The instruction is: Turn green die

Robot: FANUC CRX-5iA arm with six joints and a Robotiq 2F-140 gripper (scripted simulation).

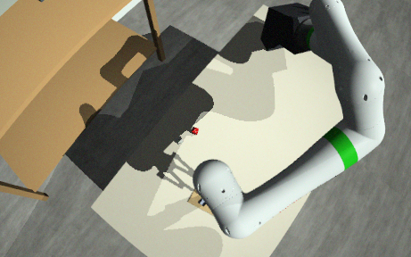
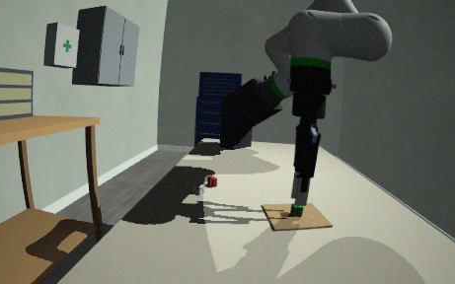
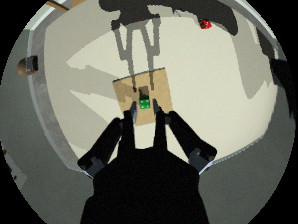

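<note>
My hand is 5 cm above the green die. Also, from my hand: red die (25 cm to the right, 15 cm behind, 6 cm below); mat (7 cm below); grey die (27 cm to the right, 7 cm behind, 6 cm below).
</note>
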